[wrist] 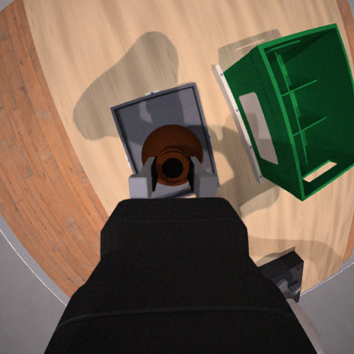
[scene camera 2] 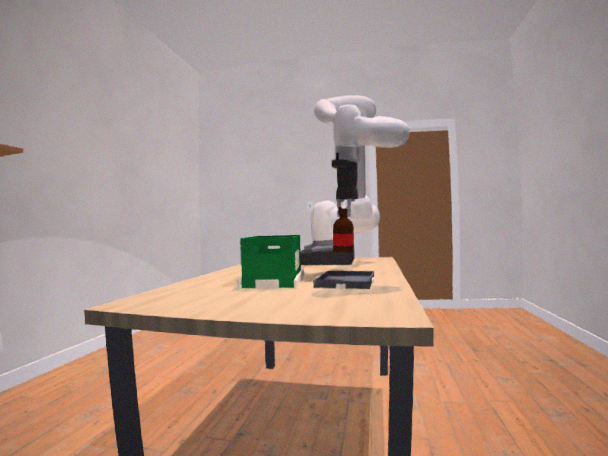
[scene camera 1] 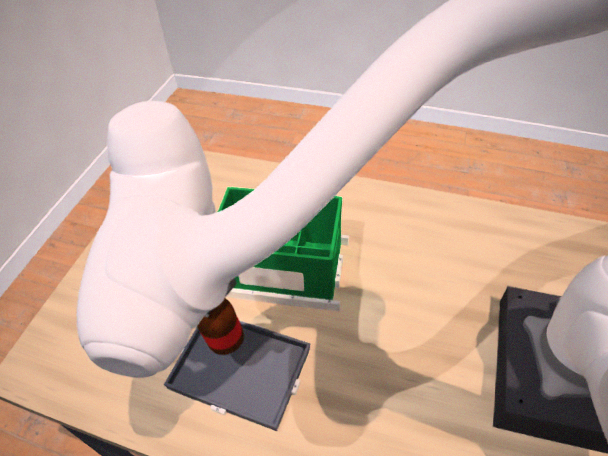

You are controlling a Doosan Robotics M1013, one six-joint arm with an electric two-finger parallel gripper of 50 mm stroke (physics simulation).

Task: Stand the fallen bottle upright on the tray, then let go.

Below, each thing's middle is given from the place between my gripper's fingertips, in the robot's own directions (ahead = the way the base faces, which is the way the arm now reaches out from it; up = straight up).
My hand is 5 cm above the brown bottle (scene camera 1: pixel 222 331).
